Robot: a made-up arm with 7 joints. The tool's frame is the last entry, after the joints.
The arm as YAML. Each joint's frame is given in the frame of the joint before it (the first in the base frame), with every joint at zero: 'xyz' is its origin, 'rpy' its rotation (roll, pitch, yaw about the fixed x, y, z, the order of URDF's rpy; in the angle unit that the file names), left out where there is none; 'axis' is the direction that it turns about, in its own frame. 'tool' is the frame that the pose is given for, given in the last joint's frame.
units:
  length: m
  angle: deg
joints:
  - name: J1
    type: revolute
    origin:
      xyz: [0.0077, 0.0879, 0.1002]
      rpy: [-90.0, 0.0, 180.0]
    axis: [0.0, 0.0, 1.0]
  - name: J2
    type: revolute
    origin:
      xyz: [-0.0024, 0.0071, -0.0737]
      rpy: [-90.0, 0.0, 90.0]
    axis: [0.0, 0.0, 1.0]
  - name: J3
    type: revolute
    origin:
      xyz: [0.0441, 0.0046, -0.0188]
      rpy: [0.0, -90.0, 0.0]
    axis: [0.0, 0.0, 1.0]
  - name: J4
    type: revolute
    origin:
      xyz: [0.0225, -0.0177, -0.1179]
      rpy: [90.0, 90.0, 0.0]
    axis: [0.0, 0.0, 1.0]
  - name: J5
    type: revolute
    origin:
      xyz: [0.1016, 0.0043, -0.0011]
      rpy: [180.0, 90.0, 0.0]
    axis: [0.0, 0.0, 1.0]
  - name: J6
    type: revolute
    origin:
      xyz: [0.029, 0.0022, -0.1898]
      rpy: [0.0, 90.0, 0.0]
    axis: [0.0, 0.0, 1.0]
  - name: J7
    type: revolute
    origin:
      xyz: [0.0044, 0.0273, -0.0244]
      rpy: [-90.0, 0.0, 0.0]
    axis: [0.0, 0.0, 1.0]
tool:
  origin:
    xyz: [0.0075, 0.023, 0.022]
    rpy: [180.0, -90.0, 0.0]
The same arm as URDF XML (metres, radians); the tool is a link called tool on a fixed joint. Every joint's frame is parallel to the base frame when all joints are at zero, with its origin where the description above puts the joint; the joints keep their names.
<robot name="arm">
  <joint name="tool_fixed" type="fixed">
    <parent link="link7"/>
    <child link="tool"/>
    <origin xyz="-0.0220 -0.0230 -0.0075" rpy="3.1416 0.0000 3.1416"/>
  </joint>
  <joint name="J7" type="continuous">
    <parent link="link6"/>
    <child link="link7"/>
    <origin xyz="-0.0273 -0.0244 -0.0044"/>
    <axis xyz="-1 0 0"/>
  </joint>
  <joint name="J6" type="continuous">
    <parent link="link5"/>
    <child link="link6"/>
    <origin xyz="-0.0022 0.0290 -0.1898"/>
    <axis xyz="0 1 0"/>
  </joint>
  <joint name="J5" type="continuous">
    <parent link="link4"/>
    <child link="link5"/>
    <origin xyz="0.0043 0.0011 -0.1016"/>
    <axis xyz="0 0 1"/>
  </joint>
  <joint name="J4" type="continuous">
    <parent link="link3"/>
    <child link="link4"/>
    <origin xyz="0.0225 -0.0177 -0.1179"/>
    <axis xyz="0 -1 0"/>
  </joint>
  <joint name="J3" type="continuous">
    <parent link="link2"/>
    <child link="link3"/>
    <origin xyz="-0.0188 0.0046 -0.0441"/>
    <axis xyz="0 0 1"/>
  </joint>
  <joint name="J2" type="continuous">
    <parent link="link1"/>
    <child link="link2"/>
    <origin xyz="0.0024 0.0737 -0.0071"/>
    <axis xyz="1 0 0"/>
  </joint>
  <joint name="J1" type="continuous">
    <parent link="base"/>
    <child link="link1"/>
    <origin xyz="0.0077 0.0879 0.1002"/>
    <axis xyz="0 -1 0"/>
  </joint>
  <link name="base"/>
  <link name="link1"/>
  <link name="link2"/>
  <link name="link3"/>
  <link name="link4"/>
  <link name="link5"/>
  <link name="link6"/>
  <link name="link7"/>
  <link name="tool"/>
</robot>

